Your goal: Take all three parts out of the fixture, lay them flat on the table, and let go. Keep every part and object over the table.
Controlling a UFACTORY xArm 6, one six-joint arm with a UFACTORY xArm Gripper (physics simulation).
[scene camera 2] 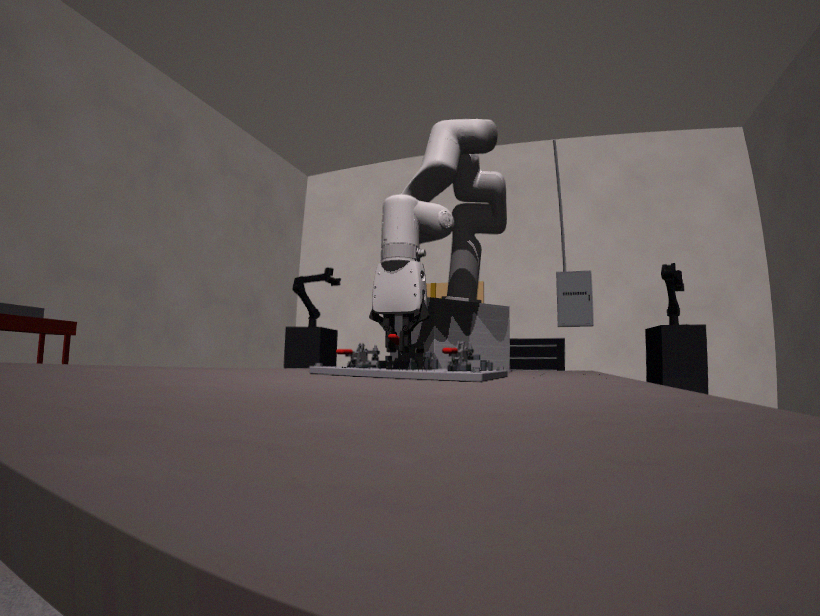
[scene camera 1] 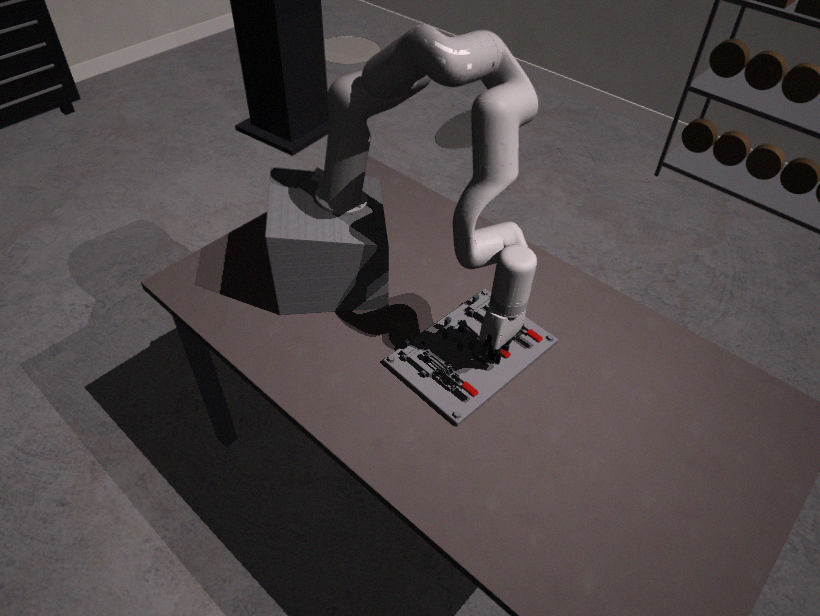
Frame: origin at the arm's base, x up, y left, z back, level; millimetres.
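Seen in the pictures: gripper, fingertip midpoint: (scene camera 2: 397, 352) (scene camera 1: 496, 357); arm's base at its link origin: (scene camera 2: 461, 301) (scene camera 1: 340, 199).
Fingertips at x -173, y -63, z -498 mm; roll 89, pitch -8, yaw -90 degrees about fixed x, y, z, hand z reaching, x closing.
Offsets run from my fingertips to a thing's middle. Level surfaces: height alone.
The grey fixture plate {dx -40, dy +13, dz +69 mm} (scene camera 1: 499, 384) (scene camera 2: 420, 373) lies flat on the brown table {dx -48 mm} (scene camera 1: 591, 489) (scene camera 2: 408, 489). It carries three dark clamp stations with red handles. One handle (scene camera 1: 534, 335) (scene camera 2: 344, 351) is at one end and another (scene camera 1: 469, 388) (scene camera 2: 450, 350) at the other end. My gripper (scene camera 1: 496, 350) (scene camera 2: 394, 342) points straight down onto the middle station and is shut on the middle red handle {dx +18, dy +2, dz +8 mm} (scene camera 1: 504, 352) (scene camera 2: 393, 336), which stands a little higher than the other two. The parts in the fixture are dark, small and mostly in shadow.
The arm's grey base block (scene camera 1: 316, 263) stands on the table behind the fixture. A black pillar (scene camera 1: 279, 67) and a shelf rack (scene camera 1: 683, 104) stand on the floor beyond. Black pedestals (scene camera 2: 310, 345) (scene camera 2: 677, 355) with small arms stand by the far wall.
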